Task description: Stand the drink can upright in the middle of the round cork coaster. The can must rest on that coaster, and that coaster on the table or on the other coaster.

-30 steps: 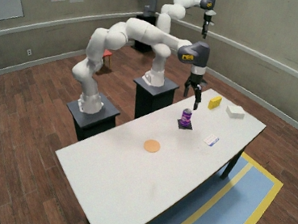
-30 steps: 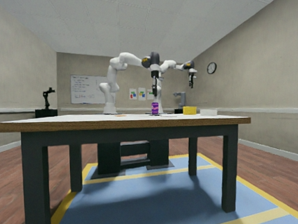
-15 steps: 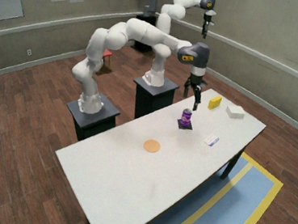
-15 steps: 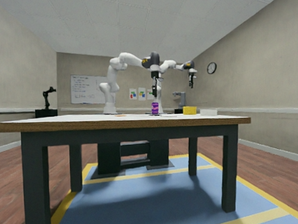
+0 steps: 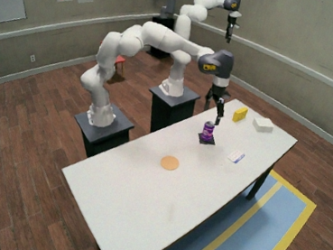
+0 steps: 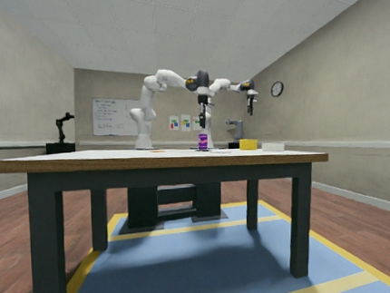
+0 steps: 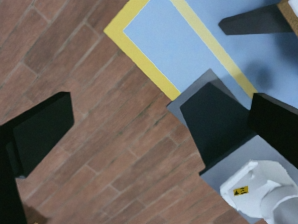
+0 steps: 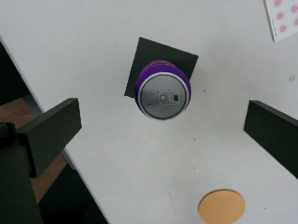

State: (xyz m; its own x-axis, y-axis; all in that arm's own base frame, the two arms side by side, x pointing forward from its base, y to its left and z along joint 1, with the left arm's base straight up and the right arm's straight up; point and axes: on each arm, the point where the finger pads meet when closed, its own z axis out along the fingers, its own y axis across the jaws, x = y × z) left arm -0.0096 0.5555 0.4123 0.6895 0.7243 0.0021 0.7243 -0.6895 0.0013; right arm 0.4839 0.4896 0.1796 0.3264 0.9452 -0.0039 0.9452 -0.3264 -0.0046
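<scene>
Now: the purple drink can 11 cm below my right hand. Round my right hand: round cork coaster (1 cm ahead, 32 cm to the right, 18 cm below); dark square coaster (1 cm ahead, 18 cm below); printed card (23 cm ahead, 3 cm to the left, 18 cm below).
</scene>
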